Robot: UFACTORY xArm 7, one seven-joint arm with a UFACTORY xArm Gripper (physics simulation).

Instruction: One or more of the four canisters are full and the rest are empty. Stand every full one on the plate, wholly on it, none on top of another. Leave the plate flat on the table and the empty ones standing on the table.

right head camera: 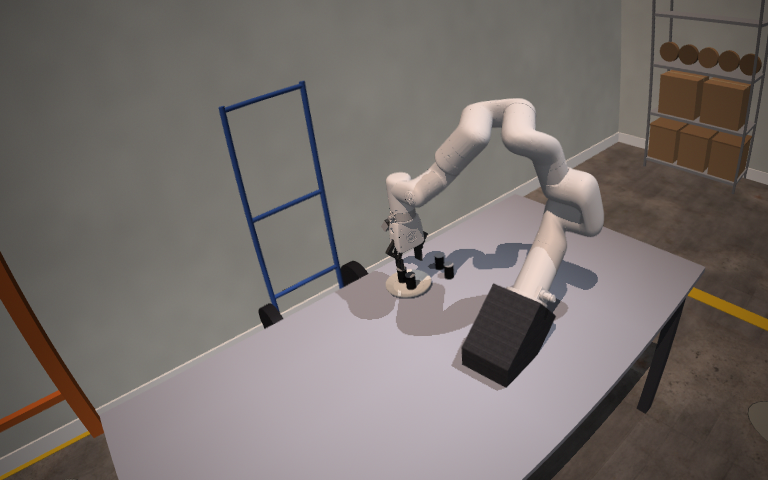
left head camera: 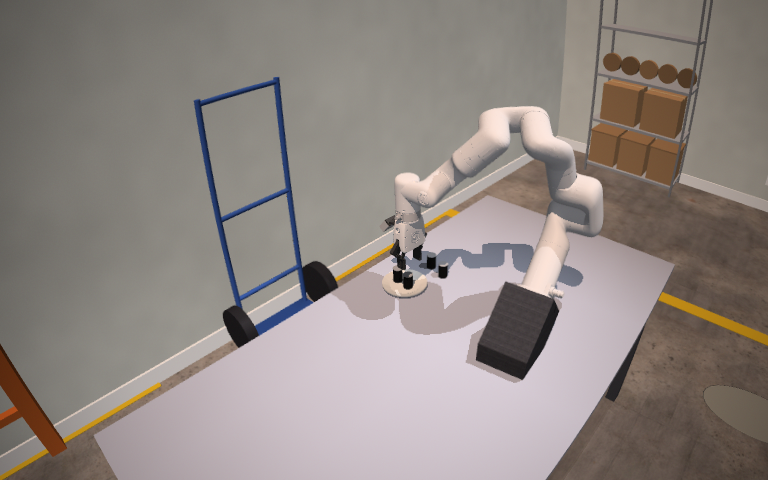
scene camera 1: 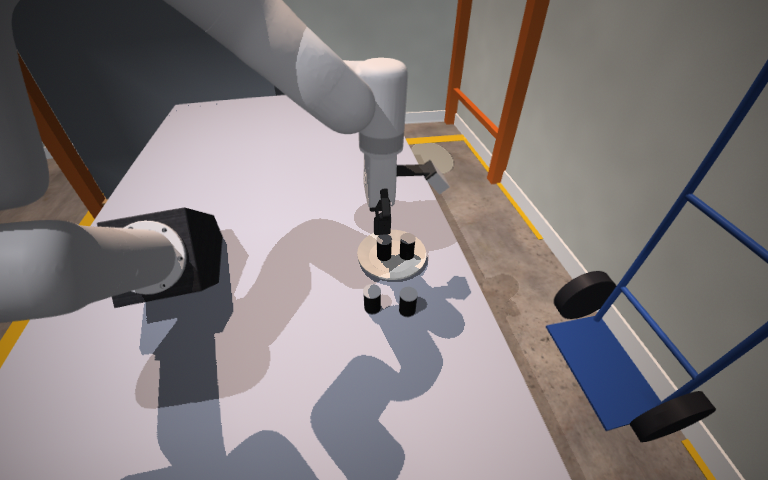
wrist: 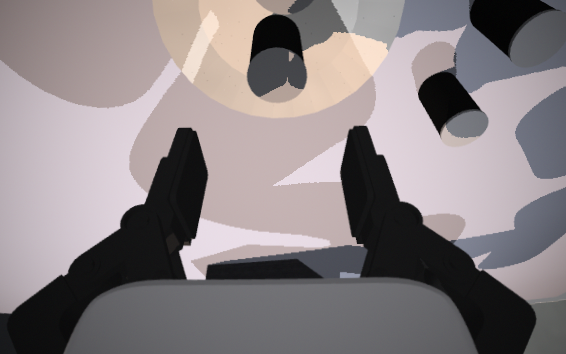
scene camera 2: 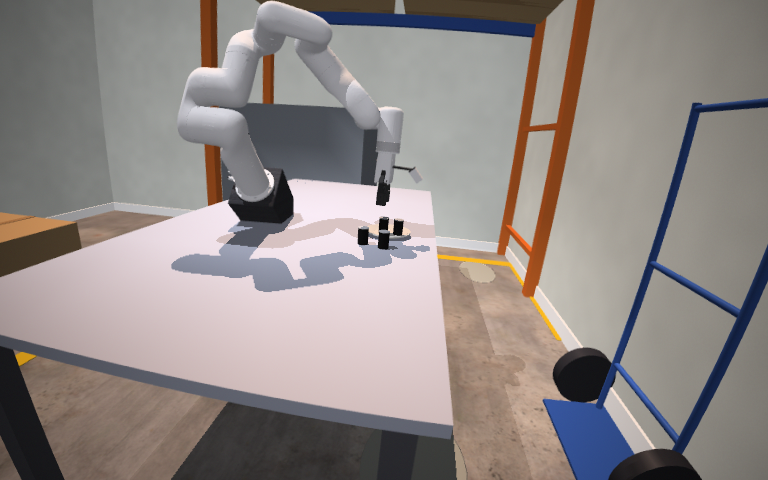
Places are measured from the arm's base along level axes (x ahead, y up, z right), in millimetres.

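Pixels of known places: gripper, fingertip midpoint: (right head camera: pixel 409 263) (left head camera: pixel 409 263) (scene camera 1: pixel 379 221) (wrist: pixel 273 150) (scene camera 2: pixel 382 203); arm's base, link origin: (right head camera: pixel 525 299) (left head camera: pixel 533 296) (scene camera 1: pixel 149 257) (scene camera 2: pixel 255 185).
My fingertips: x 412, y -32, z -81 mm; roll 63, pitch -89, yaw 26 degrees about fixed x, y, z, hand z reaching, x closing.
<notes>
For each thing: its top centre in the pictures, then the offset to it from my fingertips. Level surfaces: height alone.
- round pale plate, top centre: (wrist: pixel 279 19) (scene camera 1: pixel 391 252) (right head camera: pixel 408 282) (left head camera: pixel 404 281) (scene camera 2: pixel 388 229) dz +4, dx +26, dy -86 mm
- base-side canister, top centre: (wrist: pixel 277 78) (scene camera 1: pixel 384 238) (right head camera: pixel 409 274) (left head camera: pixel 407 274) (scene camera 2: pixel 384 217) dz +2, dx +10, dy -46 mm
- wall-side canister, top centre: (scene camera 1: pixel 407 238) (right head camera: pixel 401 268) (left head camera: pixel 397 267) (scene camera 2: pixel 398 219) dz +6, dx +60, dy -46 mm
- base, top centre: (wrist: pixel 464 130) (scene camera 1: pixel 372 291) (scene camera 2: pixel 363 227) (right head camera: pixel 448 264) (left head camera: pixel 443 263) dz +133, dx -31, dy -52 mm
- table, surface height: dy -102 mm
The round pale plate (left head camera: pixel 404 294) (scene camera 1: pixel 392 275) (scene camera 2: pixel 406 233) (wrist: pixel 325 102) lies flat on the table. Two black canisters with grey tops stand upright and apart on it: the base-side canister (left head camera: pixel 407 281) (scene camera 1: pixel 384 249) (scene camera 2: pixel 383 224) (wrist: pixel 276 37) and the wall-side canister (left head camera: pixel 397 275) (scene camera 1: pixel 407 247) (scene camera 2: pixel 398 228). Two more stand on the table beside the plate: one nearer the base (left head camera: pixel 442 271) (scene camera 1: pixel 372 302) (scene camera 2: pixel 363 236) (wrist: pixel 445 100) and one nearer the wall (left head camera: pixel 431 261) (scene camera 1: pixel 407 303) (scene camera 2: pixel 384 240). My gripper (left head camera: pixel 410 262) (scene camera 2: pixel 382 202) (wrist: pixel 273 150) is open and empty, above the base-side canister on the plate.
The arm's black base block (left head camera: pixel 516 331) (scene camera 1: pixel 201 249) stands on the table (left head camera: pixel 339 396). A blue hand truck (left head camera: pixel 254 206) (scene camera 1: pixel 688 195) stands past the table edge by the wall. The wrist camera (scene camera 1: pixel 436 176) sticks out from the hand toward that edge.
</notes>
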